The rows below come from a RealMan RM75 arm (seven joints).
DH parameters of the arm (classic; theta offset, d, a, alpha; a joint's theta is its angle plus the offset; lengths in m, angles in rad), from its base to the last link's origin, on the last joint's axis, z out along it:
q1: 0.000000 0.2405 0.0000 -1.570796
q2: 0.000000 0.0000 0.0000 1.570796
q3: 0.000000 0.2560 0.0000 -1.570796
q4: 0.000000 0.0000 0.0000 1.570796
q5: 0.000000 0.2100 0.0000 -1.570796
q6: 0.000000 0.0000 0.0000 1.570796
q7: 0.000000 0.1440 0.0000 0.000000
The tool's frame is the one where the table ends.
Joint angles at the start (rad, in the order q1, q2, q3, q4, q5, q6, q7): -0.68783 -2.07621 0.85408 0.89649 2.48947 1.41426 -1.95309
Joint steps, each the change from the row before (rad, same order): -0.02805 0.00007 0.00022 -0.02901 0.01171 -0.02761 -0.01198; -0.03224 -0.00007 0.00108 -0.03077 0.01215 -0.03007 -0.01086; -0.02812 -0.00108 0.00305 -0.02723 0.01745 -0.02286 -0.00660; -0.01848 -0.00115 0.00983 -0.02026 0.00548 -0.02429 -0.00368; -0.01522 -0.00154 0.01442 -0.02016 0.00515 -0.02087 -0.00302; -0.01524 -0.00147 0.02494 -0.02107 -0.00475 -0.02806 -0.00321; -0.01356 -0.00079 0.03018 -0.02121 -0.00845 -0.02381 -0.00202; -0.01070 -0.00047 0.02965 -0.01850 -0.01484 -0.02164 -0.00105; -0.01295 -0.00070 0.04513 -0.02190 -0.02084 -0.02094 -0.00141; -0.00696 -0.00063 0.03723 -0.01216 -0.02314 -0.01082 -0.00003
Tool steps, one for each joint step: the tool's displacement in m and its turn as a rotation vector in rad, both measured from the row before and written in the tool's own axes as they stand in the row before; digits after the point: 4 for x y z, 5 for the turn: 0.0073 -0.0011 0.0050 0.00855 -0.00321 -0.00040; 0.0091 -0.0007 0.0054 0.00949 -0.00267 0.00499; 0.0068 0.0003 0.0051 0.00645 -0.01122 0.01061; 0.0055 0.0005 0.0045 0.00730 -0.00445 0.01109; 0.0038 0.0014 0.0049 0.00341 -0.00954 0.01238; 0.0053 0.0021 0.0057 0.00451 -0.00524 0.01704; 0.0045 0.0030 0.0057 -0.00043 -0.00806 0.01936; 0.0042 0.0030 0.0051 -0.00226 -0.00308 0.01632; 0.0048 0.0053 0.0067 -0.00900 -0.00964 0.02523; 0.0036 0.0048 0.0046 -0.01166 -0.00421 0.01894
